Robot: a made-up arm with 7 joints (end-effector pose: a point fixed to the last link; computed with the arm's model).
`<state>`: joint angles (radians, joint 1 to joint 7).
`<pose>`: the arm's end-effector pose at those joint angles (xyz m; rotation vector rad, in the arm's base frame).
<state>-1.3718 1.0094 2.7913 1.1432 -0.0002 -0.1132 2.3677</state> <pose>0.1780 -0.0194 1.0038 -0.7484 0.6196 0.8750</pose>
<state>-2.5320 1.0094 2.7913 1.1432 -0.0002 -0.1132 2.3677</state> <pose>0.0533 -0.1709 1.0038 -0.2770 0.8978 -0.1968</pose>
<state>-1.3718 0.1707 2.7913 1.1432 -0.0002 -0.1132 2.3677</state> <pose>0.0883 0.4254 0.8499 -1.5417 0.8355 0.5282</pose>
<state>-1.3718 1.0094 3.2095 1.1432 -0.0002 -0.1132 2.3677</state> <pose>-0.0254 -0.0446 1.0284 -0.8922 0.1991 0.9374</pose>
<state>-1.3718 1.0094 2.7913 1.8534 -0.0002 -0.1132 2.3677</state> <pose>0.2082 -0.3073 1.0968 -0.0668 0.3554 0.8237</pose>
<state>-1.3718 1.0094 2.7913 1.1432 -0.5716 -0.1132 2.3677</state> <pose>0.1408 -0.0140 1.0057 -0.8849 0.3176 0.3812</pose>
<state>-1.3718 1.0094 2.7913 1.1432 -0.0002 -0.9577 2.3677</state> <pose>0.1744 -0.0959 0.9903 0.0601 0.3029 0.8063</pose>
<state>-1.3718 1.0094 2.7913 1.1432 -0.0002 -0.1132 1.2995</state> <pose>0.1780 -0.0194 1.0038 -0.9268 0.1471 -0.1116</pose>
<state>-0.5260 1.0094 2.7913 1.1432 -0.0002 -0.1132 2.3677</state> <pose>0.1325 0.1204 1.0038 -1.0284 0.2830 1.6449</pose>
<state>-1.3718 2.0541 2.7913 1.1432 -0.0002 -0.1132 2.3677</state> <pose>0.2728 -0.4895 0.6654 0.2687 0.2737 1.1204</pose>
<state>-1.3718 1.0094 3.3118 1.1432 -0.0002 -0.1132 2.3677</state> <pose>-0.0743 -0.0577 1.0233 -0.9235 0.0943 0.9483</pose>
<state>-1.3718 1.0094 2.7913 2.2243 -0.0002 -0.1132 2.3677</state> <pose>0.1992 -0.4649 1.0638 0.2820 0.2090 0.7695</pose>
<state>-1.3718 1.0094 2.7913 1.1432 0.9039 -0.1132 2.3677</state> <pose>0.2217 -0.0057 0.9679 -0.4139 1.0747 1.6367</pose>
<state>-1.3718 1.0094 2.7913 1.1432 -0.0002 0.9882 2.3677</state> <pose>0.1570 0.0504 0.9363 -1.8352 0.9775 0.7992</pose>
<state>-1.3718 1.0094 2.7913 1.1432 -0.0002 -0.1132 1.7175</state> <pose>0.1780 -0.0194 1.0038 -0.8787 0.3371 0.2752</pose>
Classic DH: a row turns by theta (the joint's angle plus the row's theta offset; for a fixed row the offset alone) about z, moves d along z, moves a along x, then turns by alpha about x. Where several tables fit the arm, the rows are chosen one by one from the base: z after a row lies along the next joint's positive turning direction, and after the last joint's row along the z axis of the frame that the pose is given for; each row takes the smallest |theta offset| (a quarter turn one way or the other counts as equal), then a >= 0, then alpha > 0; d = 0 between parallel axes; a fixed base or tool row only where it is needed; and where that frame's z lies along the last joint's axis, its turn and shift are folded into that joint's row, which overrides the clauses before.
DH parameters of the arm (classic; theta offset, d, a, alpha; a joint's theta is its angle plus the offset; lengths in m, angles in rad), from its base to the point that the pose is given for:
joint 1: 0 0.418 0 -1.5708
joint 2: 0 0 0 1.5708
joint 3: 0 0.3971 0.0618 1.5708
joint 4: 0 0 0.0781 1.5708
joint 5: 0 0.345 0 1.5708
joint 6: 0 0 0.0586 -1.5708
joint 7: 0 0.0747 0 0

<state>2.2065 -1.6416 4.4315 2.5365 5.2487 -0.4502 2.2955</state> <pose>0.6223 -0.5150 0.3825 -0.0085 1.4130 -0.8310</pose>
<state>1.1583 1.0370 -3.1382 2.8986 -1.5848 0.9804 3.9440</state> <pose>0.2443 0.6308 0.9225 0.4225 -1.3870 -1.9941</pose>
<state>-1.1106 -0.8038 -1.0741 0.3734 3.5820 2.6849 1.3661</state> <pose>-0.2835 -0.0955 0.6224 -0.3644 -0.9402 -1.0721</pose>
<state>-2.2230 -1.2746 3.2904 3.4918 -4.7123 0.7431 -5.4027</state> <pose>0.4394 0.5477 0.8013 -1.0107 0.1643 0.6484</pose>
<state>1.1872 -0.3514 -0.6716 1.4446 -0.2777 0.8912 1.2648</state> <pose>0.3802 0.0934 0.9271 -2.2726 0.8747 -0.7347</pose>
